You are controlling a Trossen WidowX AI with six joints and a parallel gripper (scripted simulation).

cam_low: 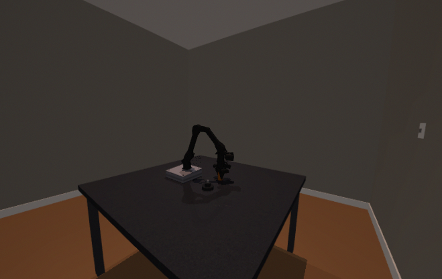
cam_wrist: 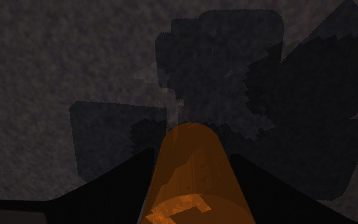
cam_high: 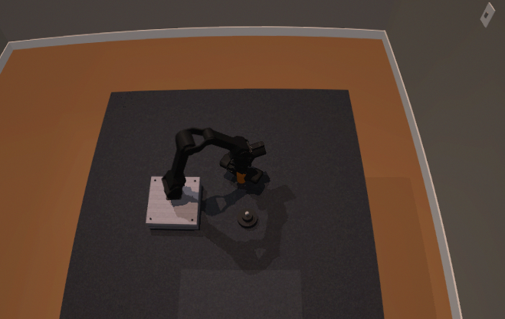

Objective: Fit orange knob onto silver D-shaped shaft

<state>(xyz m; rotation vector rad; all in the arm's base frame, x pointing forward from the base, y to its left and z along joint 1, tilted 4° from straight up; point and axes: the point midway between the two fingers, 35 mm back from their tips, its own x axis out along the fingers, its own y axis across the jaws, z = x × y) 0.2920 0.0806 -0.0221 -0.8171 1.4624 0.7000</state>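
Right now the orange knob is 3 cm above my gripper tip. The rest, counted from my gripper tip: round pedestal with shaft (19 cm to the right, 2 cm above, 1 cm ahead).
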